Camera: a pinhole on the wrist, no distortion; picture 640 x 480 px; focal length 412.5 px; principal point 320.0 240.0 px. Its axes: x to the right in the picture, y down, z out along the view. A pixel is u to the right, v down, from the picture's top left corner.
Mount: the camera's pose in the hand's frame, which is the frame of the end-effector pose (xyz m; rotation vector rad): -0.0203 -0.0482 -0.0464 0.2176 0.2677 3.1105
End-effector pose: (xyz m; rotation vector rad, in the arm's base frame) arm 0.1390 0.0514 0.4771 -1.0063 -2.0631 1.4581
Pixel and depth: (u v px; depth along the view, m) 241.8 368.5 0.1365
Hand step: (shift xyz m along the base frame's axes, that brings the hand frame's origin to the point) -0.0997 -0.0510 0.0284
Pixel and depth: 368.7 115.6 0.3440
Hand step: -0.1472 -0.1617 -0.2048
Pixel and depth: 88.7 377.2 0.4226
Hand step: -0.4627 -0.0399 -0.0360
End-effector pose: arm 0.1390 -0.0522 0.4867 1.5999 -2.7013 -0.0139
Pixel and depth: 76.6 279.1 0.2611
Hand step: -0.0541 -0.1620 -0.1922
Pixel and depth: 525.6 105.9 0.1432
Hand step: 0.0129 0.0743 -0.0948
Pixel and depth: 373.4 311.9 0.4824
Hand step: 0.0464 -0.0070 -0.4476
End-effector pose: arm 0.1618 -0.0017 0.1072 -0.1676 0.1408 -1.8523
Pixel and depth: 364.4 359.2 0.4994
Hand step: -0.0088 0.0284 0.4834
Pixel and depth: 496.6 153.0 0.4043
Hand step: 0.2068 0.0954 0.3253
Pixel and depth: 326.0 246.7 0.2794
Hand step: 0.0336 -0.0149 0.2251
